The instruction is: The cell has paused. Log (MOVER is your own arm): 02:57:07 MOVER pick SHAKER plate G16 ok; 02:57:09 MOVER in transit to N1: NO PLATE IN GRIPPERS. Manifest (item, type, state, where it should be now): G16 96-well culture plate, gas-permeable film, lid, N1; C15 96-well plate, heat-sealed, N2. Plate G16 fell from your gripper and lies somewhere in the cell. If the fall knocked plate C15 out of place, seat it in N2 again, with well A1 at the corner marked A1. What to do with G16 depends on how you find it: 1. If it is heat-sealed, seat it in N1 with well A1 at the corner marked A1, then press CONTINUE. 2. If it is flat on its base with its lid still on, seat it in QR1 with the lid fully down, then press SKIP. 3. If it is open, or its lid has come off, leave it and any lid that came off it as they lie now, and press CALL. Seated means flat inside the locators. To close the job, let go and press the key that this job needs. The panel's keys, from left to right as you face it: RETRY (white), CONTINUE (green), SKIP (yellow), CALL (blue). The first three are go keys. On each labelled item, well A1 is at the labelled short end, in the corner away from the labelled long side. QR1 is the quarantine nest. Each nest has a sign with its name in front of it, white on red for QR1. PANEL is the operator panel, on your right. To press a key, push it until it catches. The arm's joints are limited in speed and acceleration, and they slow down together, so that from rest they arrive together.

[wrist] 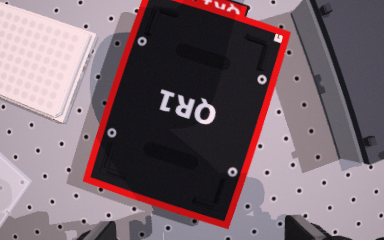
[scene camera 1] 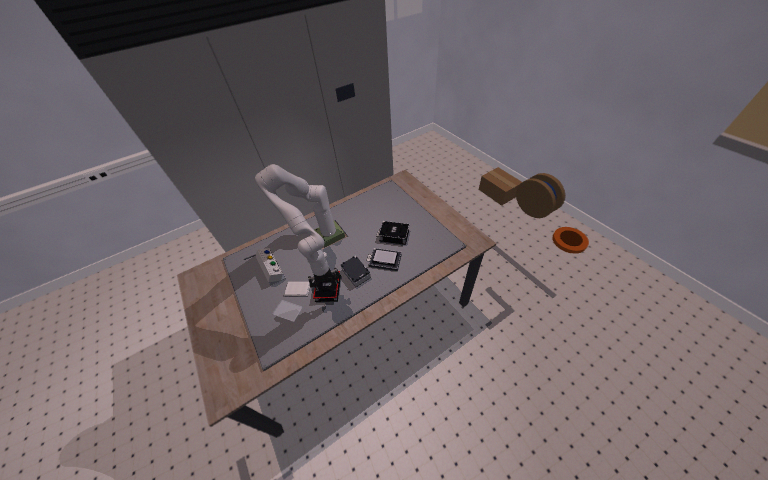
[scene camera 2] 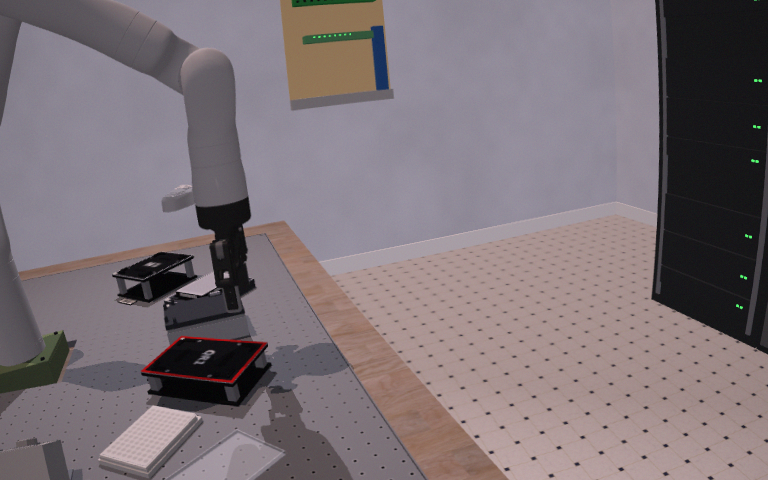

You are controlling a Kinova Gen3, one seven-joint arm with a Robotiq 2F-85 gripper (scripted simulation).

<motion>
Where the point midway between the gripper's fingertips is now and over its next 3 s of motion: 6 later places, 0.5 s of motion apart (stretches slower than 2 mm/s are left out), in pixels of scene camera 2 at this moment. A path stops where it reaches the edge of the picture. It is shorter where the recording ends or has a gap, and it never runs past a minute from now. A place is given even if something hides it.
My gripper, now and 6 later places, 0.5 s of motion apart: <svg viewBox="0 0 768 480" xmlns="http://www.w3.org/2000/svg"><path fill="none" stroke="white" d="M239 298L247 287L253 276L253 268L252 260L250 254L246 247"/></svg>
</motion>
